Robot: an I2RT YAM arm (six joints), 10 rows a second.
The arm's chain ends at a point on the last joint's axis. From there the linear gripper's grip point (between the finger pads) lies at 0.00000 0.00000 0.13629 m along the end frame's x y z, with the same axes.
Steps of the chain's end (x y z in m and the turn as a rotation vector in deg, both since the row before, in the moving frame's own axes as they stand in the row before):
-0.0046, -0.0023, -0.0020, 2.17, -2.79, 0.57
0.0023, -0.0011, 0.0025, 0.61, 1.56, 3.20
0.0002, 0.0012, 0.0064, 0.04, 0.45, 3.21
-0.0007, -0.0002, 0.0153, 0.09, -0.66, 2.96
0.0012, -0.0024, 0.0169, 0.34, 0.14, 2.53
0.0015, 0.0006, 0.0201, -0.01, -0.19, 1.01
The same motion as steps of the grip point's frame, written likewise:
-0.0112, -0.0075, -0.0023, 2.17, -2.79, 0.57
0.0060, -0.0024, 0.0024, 0.61, 1.56, 3.20
0.0013, 0.0011, 0.0064, 0.04, 0.45, 3.21
-0.0023, -0.0005, 0.0153, 0.09, -0.66, 2.96
0.0016, -0.0032, 0.0169, 0.34, 0.14, 2.53
0.0010, 0.0006, 0.0201, -0.01, -0.19, 1.01

